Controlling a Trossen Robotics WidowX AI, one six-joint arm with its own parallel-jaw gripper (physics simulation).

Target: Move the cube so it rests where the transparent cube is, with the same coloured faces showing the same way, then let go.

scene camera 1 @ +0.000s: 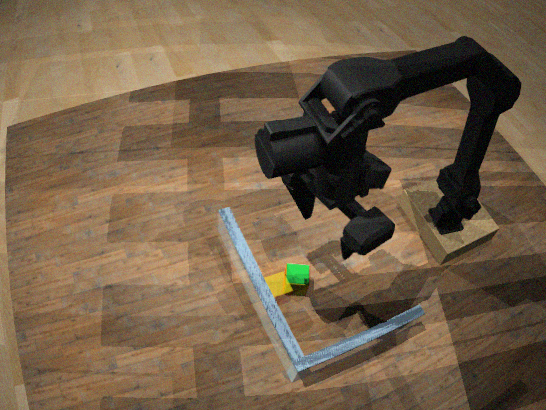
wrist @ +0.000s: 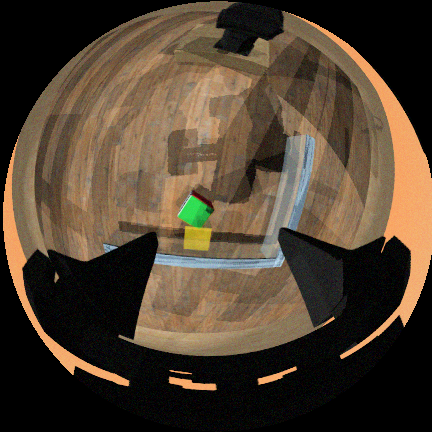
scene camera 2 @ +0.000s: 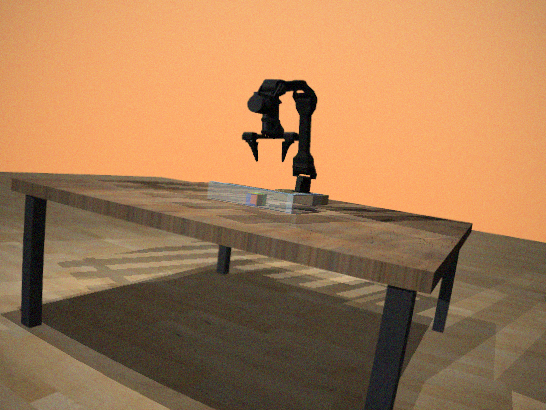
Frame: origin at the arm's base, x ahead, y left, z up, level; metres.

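Where they show: gripper, fingertip midpoint: [scene camera 1: 326, 237] [wrist: 218, 236] [scene camera 2: 269, 162]; arm's base, origin of the base link: [scene camera 1: 445, 219] [wrist: 234, 45] [scene camera 2: 302, 192].
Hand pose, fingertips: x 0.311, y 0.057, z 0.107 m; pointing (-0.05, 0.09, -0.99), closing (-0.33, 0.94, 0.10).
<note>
Each offset is from my fingertips to the top centre of the thing. Level surfaces: height alone.
The cube @[0.024 m ahead, 0.008 m right, 0.108 m down] [scene camera 1: 298, 274] [wrist: 196, 210] lies on the table with its green face up. In the wrist view it sits turned relative to the transparent cube, with a dark red side and a thin white side showing. The transparent cube @[0.064 m ahead, 0.005 m left, 0.108 m down] [scene camera 1: 276, 284] [wrist: 197, 238] has a yellow top and lies right beside it, between it and the long wall. In scene camera 2 the two overlap as a small red and blue patch and cannot be told apart. My gripper [scene camera 1: 326, 237] [scene camera 2: 270, 160] [wrist: 218, 236] is open and empty, pointing down high above the table.
A low L-shaped wall with a light blue top has a long arm [scene camera 1: 260, 280] [wrist: 215, 262] close beside the transparent cube and a short arm [scene camera 1: 365, 336] [wrist: 306, 190] farther off. The robot's base block [scene camera 1: 480, 230] [wrist: 200, 55] stands on the table @[0.148 m down] [scene camera 1: 75, 225] [scene camera 2: 325, 245].
</note>
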